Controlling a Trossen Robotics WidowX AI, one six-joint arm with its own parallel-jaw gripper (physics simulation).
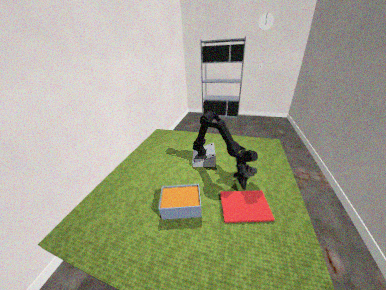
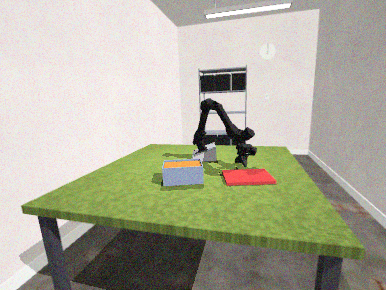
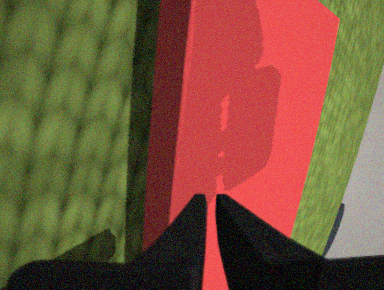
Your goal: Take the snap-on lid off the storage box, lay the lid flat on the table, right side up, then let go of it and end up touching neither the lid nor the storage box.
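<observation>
The red lid (image 1: 247, 207) (image 2: 250, 177) (image 3: 300, 100) lies flat on the green table, to the right of the storage box, with its smooth face up. The storage box (image 1: 181, 212) (image 2: 183, 176) is blue-grey and stands upright and open, with orange showing inside. My gripper (image 1: 244, 188) (image 2: 244, 165) (image 3: 209, 203) is shut with nothing held, its fingertips a narrow gap apart. It points down at the lid's far edge and looks slightly above it. Whether the tips touch the lid is hard to tell. The gripper is well apart from the box.
The green table top (image 1: 115, 200) (image 2: 100, 195) carries the box, the lid and the arm. The arm's grey base (image 1: 211, 161) stands behind the box and lid. A metal shelf rack (image 1: 221, 81) (image 2: 222, 69) stands by the back wall, beyond the table.
</observation>
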